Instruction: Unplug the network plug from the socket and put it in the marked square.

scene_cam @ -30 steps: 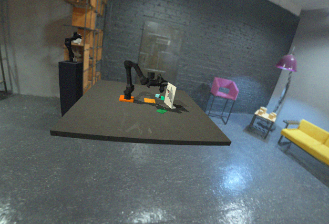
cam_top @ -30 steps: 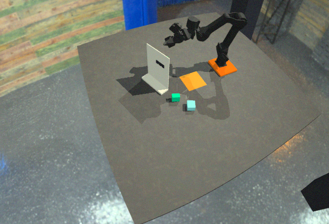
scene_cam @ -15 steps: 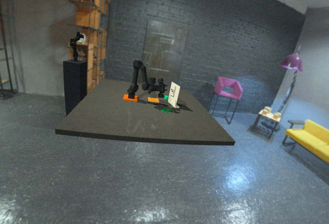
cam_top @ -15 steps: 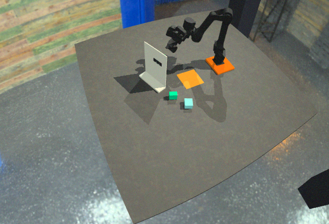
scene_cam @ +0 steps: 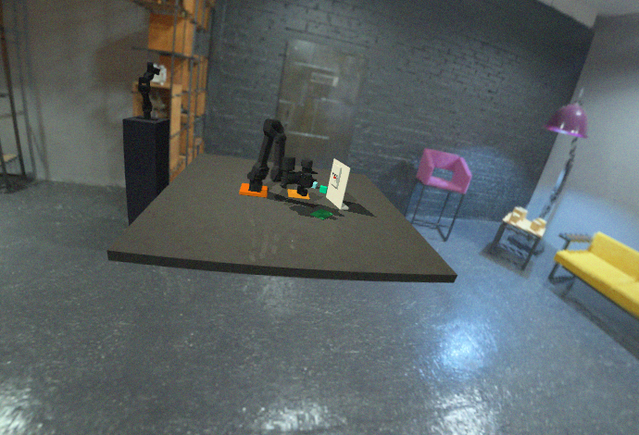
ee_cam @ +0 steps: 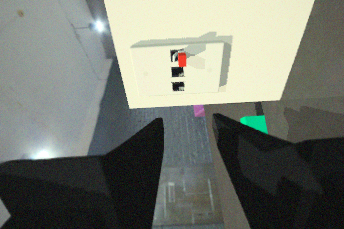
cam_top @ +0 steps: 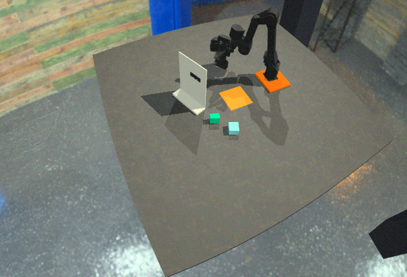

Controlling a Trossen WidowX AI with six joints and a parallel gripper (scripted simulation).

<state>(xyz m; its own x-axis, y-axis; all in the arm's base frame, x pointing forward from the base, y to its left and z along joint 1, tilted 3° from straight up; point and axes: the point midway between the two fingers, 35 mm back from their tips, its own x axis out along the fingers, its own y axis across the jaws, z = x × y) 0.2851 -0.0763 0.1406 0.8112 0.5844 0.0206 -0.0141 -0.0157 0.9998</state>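
Now: gripper tip 110 mm short of the network plug and 50 mm to the right of it. From my gripper tip the other things lie so: orange marked square: 70 mm behind, 120 mm to the left, 160 mm below; flat green patch: 50 mm ahead, 120 mm to the right, 160 mm below; cream upright panel: 130 mm ahead, 60 mm to the left, 50 mm below.
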